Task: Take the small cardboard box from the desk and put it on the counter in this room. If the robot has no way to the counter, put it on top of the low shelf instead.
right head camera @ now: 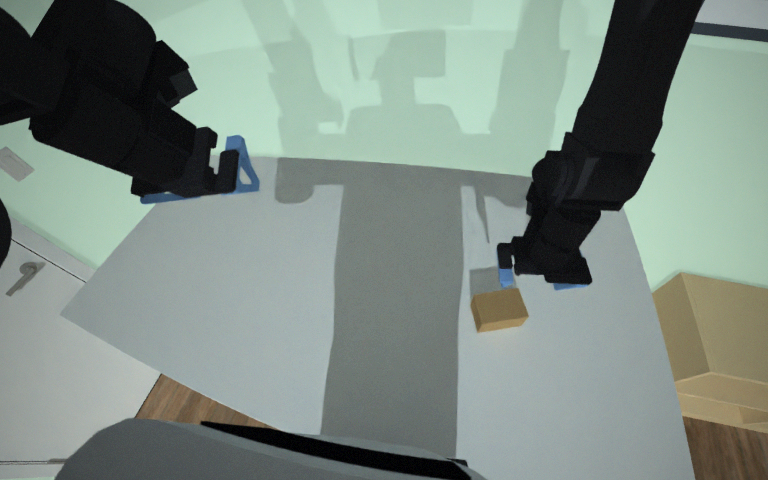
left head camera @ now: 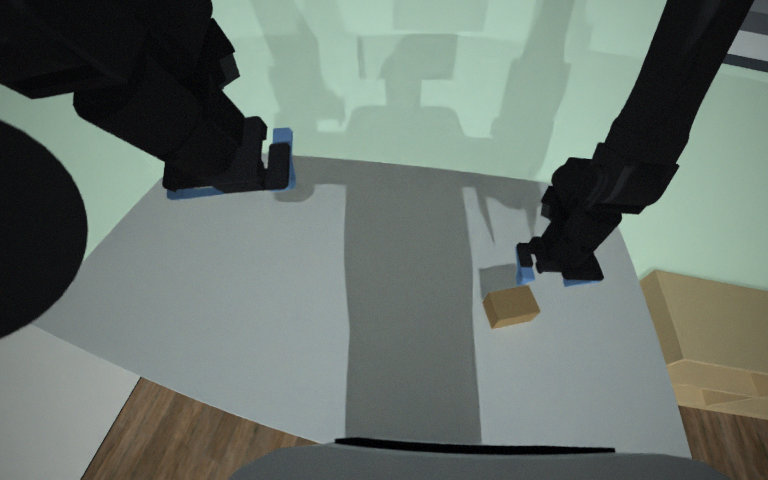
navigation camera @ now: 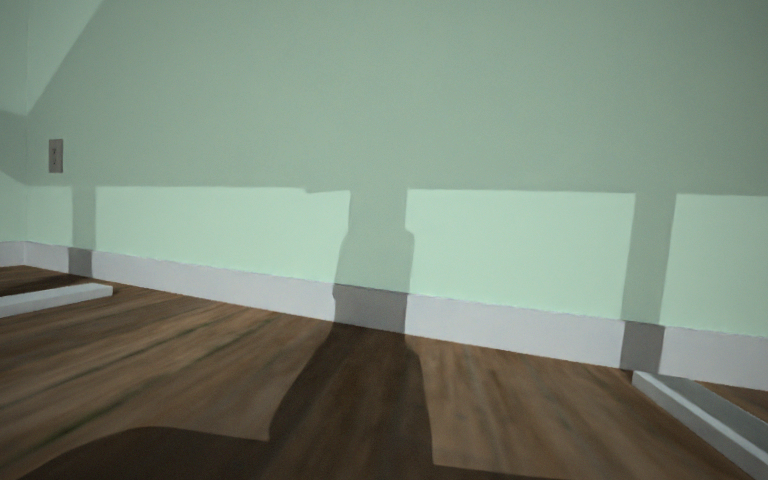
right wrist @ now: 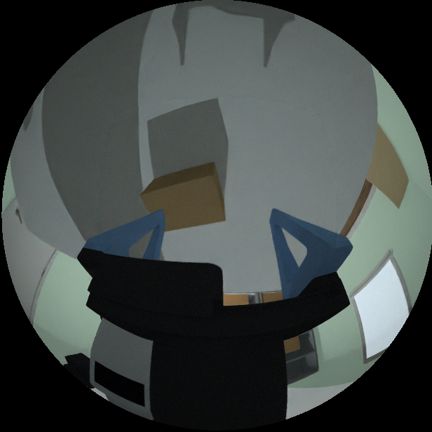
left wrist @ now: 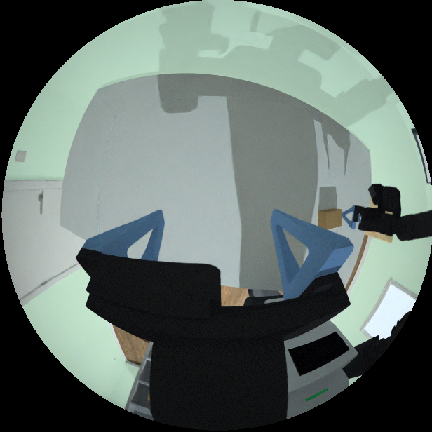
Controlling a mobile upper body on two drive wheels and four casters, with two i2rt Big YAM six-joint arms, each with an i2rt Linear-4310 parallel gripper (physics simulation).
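Frame: origin at the left arm's base, x ahead, y left, z up, level; centimetres.
Seen in the pictures: left gripper, fingertip midpoint: (right head camera: 228, 189) (left head camera: 258, 186); right gripper, fingertip midpoint: (right head camera: 528, 285) (left head camera: 541, 283).
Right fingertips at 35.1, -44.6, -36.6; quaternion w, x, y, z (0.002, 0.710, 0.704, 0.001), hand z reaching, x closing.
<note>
Offsets run from my right fingertips to a thing's top centre, as dx, dy, dz. "spot": to the spot under its first point. Level surfaces: height alone.
The small cardboard box @[-2.0, +4.1, -4.4] (left head camera: 513, 306) (right head camera: 500, 309) (left wrist: 330, 219) (right wrist: 190, 202) lies on the grey desk @[dz -9.3] (left head camera: 271, 311) (right head camera: 254, 294) (left wrist: 165, 150) (right wrist: 280, 150), in the right part of the head views. My right gripper (left head camera: 548, 280) (right head camera: 533, 284) (right wrist: 217, 214) is open and empty. It is above the desk at the box's upper right in the head views; in the right wrist view the box shows partly behind the left-hand fingertip. My left gripper (left head camera: 240, 189) (left wrist: 217, 215) is open and empty above the desk's far left part. The counter and the low shelf cannot be made out for certain.
A large tan box-like piece @[spot: +6.5, -93.1, -43.3] (left head camera: 719, 328) (right head camera: 736, 333) stands beyond the desk's right edge. A green wall (left head camera: 430, 130) (navigation camera: 509, 243) is behind the desk. A white door (right head camera: 56, 362) is at the left. White desk foot bars (navigation camera: 62, 298) (navigation camera: 696, 421) lie on the wooden floor.
</note>
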